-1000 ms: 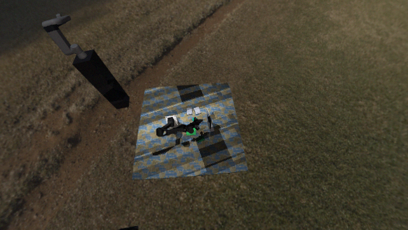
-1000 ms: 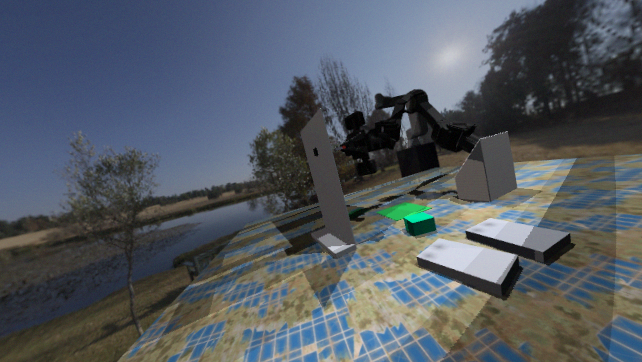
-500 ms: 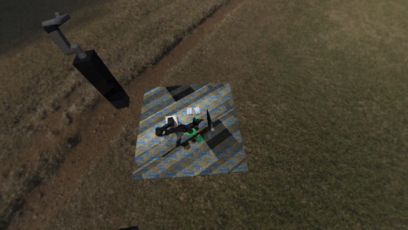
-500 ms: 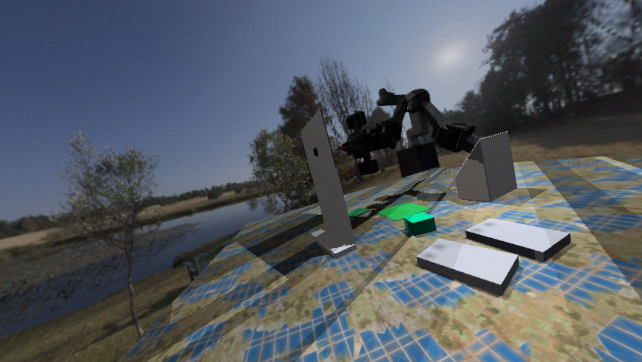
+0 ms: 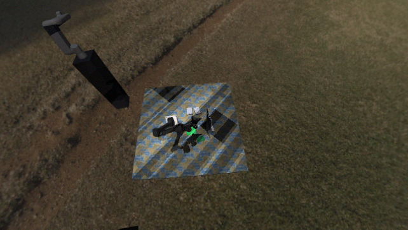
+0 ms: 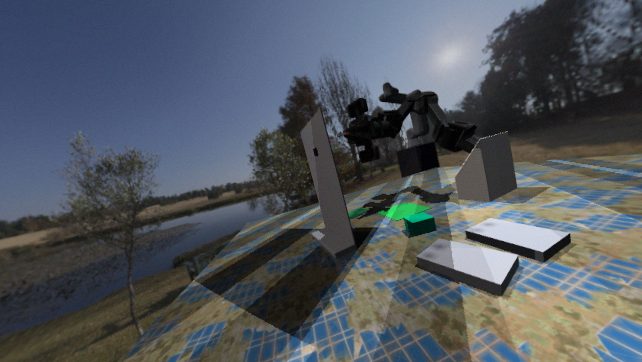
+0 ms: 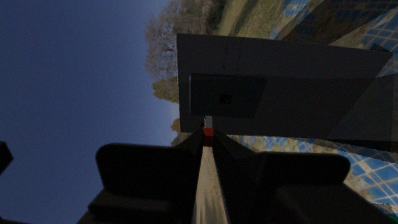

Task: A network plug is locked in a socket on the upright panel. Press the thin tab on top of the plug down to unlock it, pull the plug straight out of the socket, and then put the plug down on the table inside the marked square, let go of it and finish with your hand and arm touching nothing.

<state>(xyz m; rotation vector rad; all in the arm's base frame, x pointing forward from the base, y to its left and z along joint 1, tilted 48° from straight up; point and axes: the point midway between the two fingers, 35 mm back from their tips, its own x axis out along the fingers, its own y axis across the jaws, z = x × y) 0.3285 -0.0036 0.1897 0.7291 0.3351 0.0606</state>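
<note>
The marked green square is 27 cm below my gripper tip, 14 cm behind it and 1 cm to the right of it. From my gripper tip the other things lie so: grey upright panel 13 cm below, 10 cm ahead, 1 cm to the left; then network plug right at my gripper tip.
</note>
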